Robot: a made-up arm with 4 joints.
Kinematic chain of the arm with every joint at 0, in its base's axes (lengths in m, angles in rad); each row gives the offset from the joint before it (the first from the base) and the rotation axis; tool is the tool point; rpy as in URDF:
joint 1: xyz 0 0.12 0.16 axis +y
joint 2: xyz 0 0.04 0.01 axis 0.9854 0.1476 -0.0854
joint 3: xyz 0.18 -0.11 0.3 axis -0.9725 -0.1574 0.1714
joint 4: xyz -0.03 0 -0.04 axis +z
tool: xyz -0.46 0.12 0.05 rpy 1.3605 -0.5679 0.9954
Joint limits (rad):
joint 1: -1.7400..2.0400
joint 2: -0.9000..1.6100
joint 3: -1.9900..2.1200
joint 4: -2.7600..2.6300
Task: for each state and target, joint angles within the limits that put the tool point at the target. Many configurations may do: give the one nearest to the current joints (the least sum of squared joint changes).
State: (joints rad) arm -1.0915 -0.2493 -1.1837 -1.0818
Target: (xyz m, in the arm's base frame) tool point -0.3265 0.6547 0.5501
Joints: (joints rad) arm -0.8946 -0.4708 -0.8025 -1.1523
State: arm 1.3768 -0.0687 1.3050 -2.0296
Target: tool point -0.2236 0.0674 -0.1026
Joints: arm 1.8589 0.0375 1.7057 -1.6977
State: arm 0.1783 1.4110 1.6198 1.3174
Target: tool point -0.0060 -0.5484 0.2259
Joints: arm 0.2449 1.5178 2.0534 1.3826
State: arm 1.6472 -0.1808 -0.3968 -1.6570
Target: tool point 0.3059 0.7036 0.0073
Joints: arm 1.5019 -0.5489 -0.4455 -1.3878
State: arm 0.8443 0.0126 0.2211 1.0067
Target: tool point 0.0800 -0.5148 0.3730
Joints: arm 0.5386 0.4999 0.5365 1.3428
